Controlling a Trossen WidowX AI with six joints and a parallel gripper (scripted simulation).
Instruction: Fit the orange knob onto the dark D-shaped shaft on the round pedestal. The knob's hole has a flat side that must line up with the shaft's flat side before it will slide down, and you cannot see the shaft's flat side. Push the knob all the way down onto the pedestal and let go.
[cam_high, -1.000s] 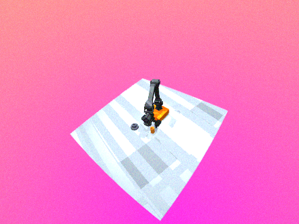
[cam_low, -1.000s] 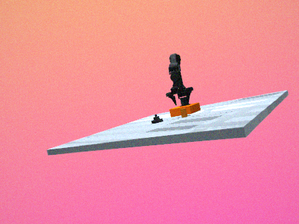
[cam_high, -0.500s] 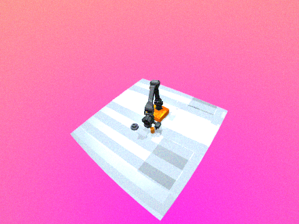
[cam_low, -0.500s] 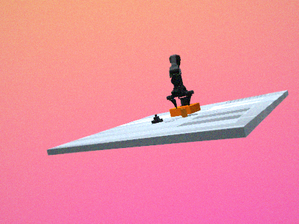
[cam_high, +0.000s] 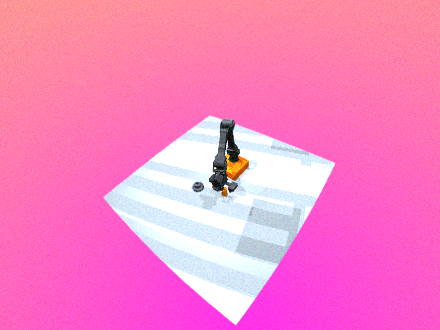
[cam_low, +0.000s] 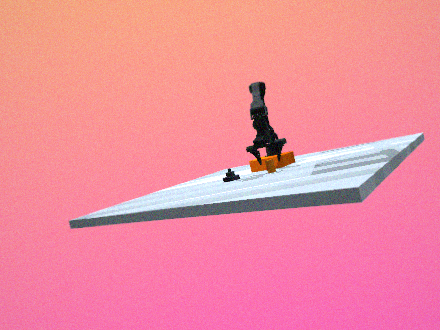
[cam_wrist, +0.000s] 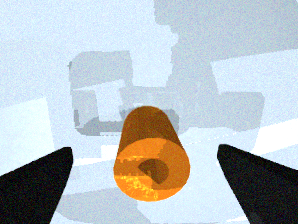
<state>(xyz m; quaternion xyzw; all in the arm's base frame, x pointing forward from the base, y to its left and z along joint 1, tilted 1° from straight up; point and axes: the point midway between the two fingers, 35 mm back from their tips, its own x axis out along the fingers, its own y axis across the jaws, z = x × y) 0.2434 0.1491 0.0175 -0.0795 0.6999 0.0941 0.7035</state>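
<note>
Right now my gripper tip is 10 mm above the orange knob. From my gripper tip the other things lie so: pedestal (80 mm ahead, 190 mm to the right, 10 mm below).
</note>
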